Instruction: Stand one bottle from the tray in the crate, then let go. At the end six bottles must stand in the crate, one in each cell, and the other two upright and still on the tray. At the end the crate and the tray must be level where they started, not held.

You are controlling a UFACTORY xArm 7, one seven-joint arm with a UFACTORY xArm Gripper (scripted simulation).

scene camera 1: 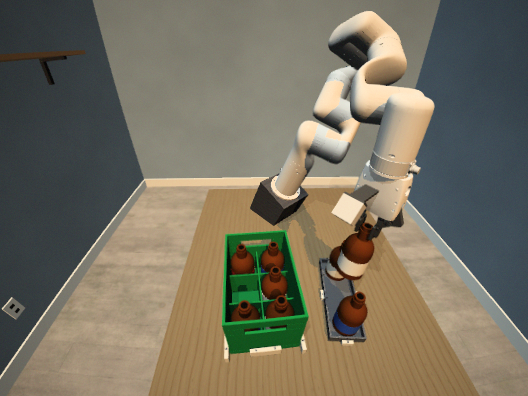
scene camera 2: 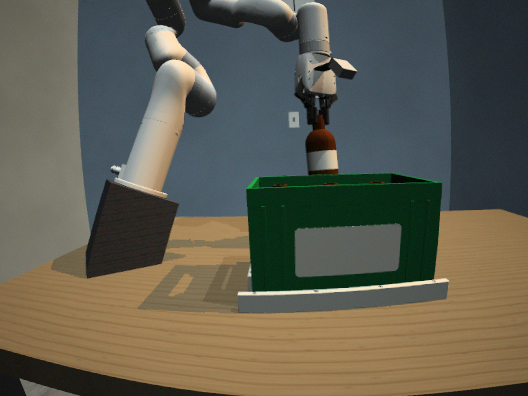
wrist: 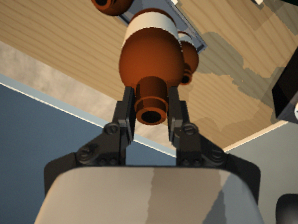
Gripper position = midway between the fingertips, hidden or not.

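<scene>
Scene camera 1 shows my gripper (scene camera 1: 365, 233); also in view in scene camera 2, gripper (scene camera 2: 318, 124), and in the wrist view, gripper (wrist: 151, 98).
</scene>
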